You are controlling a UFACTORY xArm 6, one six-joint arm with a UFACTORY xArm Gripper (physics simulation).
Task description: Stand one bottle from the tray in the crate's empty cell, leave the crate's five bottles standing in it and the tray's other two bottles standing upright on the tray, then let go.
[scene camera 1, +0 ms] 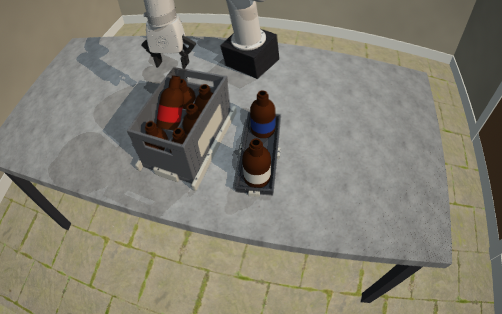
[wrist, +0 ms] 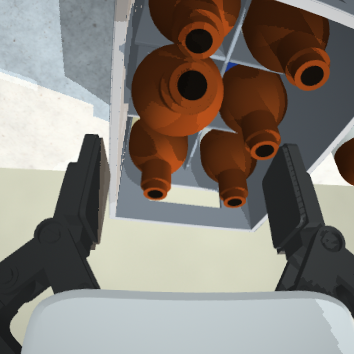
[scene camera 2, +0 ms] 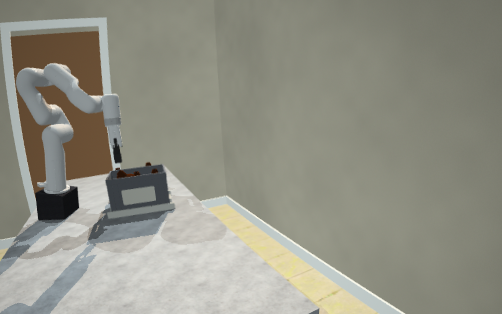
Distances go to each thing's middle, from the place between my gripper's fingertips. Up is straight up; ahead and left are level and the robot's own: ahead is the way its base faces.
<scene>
The red-labelled brown bottle (scene camera 1: 171, 102) is 50 mm ahead of my hand, 10 mm to the right of it and 120 mm below it.
</scene>
